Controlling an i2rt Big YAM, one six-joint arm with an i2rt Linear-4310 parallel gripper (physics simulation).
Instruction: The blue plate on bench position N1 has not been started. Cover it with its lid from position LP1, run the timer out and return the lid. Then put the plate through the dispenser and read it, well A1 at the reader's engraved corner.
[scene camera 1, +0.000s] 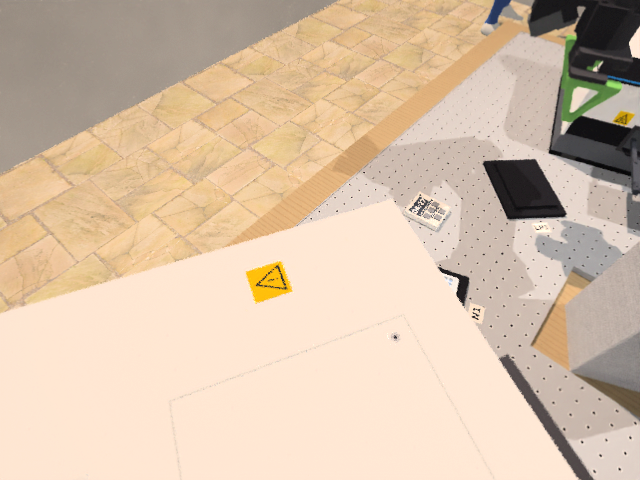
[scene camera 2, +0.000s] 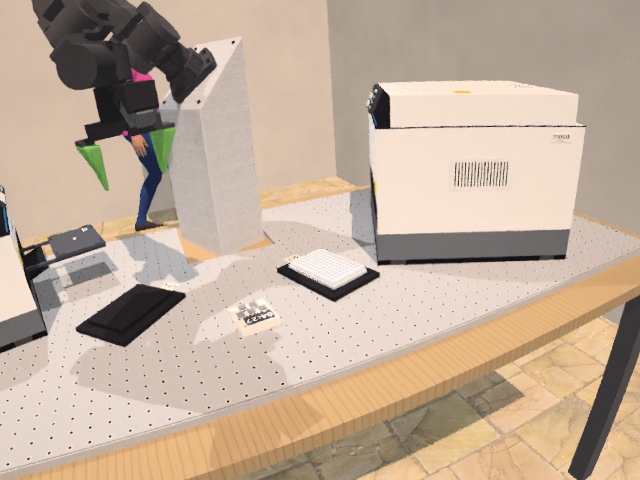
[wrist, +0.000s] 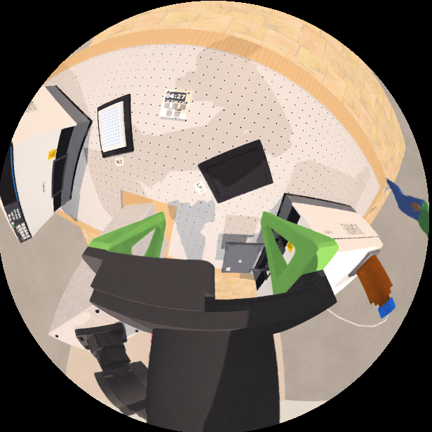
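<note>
The blue plate, white with pale blue wells, sits in a black holder at N1; the reader's housing partly hides it in scene camera 1. At LP1 lies a black pad with a dark raised slab; I cannot tell the lid apart from it. The timer lies between them and reads 04:27. The dispenser has its dark carrier out. My gripper is open and empty, high above the bench.
The large white reader stands beyond N1, opposite the dispenser. The grey arm pedestal rises behind the holders. A brown bottle is beside the dispenser. A person's leg shows behind the bench.
</note>
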